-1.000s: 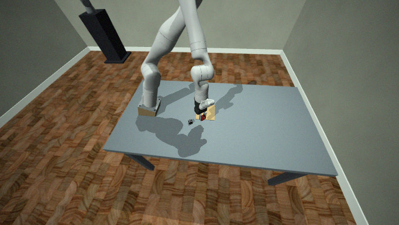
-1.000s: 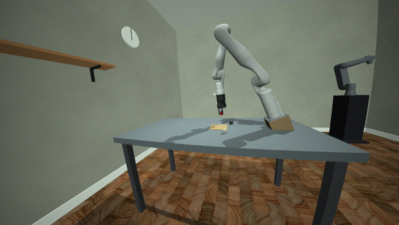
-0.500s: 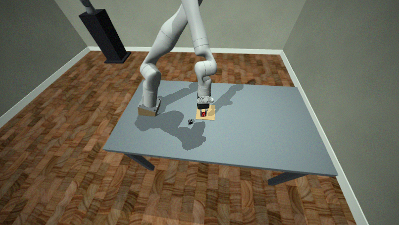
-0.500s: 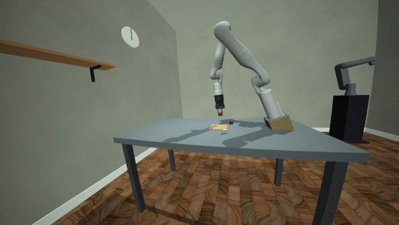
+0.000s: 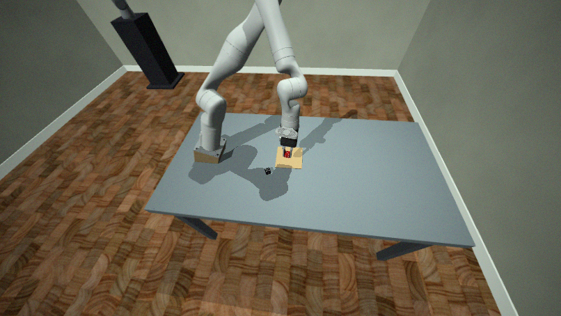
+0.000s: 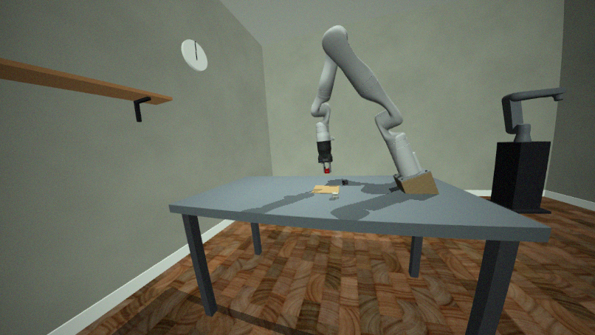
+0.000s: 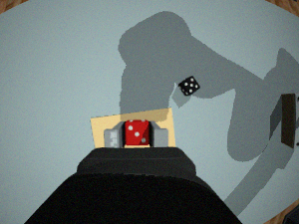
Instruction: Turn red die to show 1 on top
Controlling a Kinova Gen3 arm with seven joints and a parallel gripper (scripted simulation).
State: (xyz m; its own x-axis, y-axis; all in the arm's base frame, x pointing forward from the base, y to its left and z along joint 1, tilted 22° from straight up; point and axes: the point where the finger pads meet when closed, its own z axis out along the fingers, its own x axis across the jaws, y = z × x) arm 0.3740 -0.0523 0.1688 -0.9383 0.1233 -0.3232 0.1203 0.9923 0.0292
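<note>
The tan mat is 10 cm below my hand, 5 cm to the left of it and 1 cm ahead of it. Round my hand: black die: 10 cm behind, 9 cm below, 5 cm to the right; then red die: 1 cm below; then white die: 19 cm to the left, 9 cm below, 5 cm behind.
</note>
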